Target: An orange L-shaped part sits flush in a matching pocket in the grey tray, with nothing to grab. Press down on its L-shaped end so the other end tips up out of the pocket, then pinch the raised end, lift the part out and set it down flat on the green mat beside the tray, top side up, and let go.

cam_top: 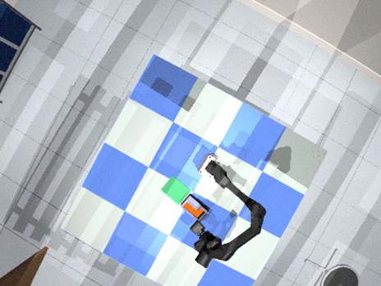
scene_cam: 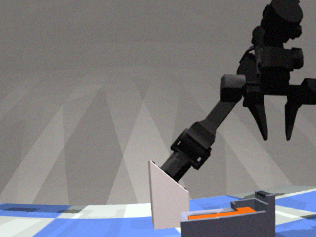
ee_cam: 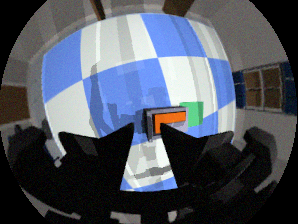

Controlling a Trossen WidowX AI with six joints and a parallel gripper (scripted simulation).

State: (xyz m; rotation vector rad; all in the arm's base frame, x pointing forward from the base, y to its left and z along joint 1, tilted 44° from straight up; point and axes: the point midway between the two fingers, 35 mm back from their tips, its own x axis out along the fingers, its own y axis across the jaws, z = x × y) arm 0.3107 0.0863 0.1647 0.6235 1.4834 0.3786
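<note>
Right now the orange L-shaped part is 130 mm below my gripper tip, 80 mm to the right of it and 40 mm behind it. From my gripper tip the other things lie so: green mat (240 mm to the right, 190 mm below, 50 mm behind).
</note>
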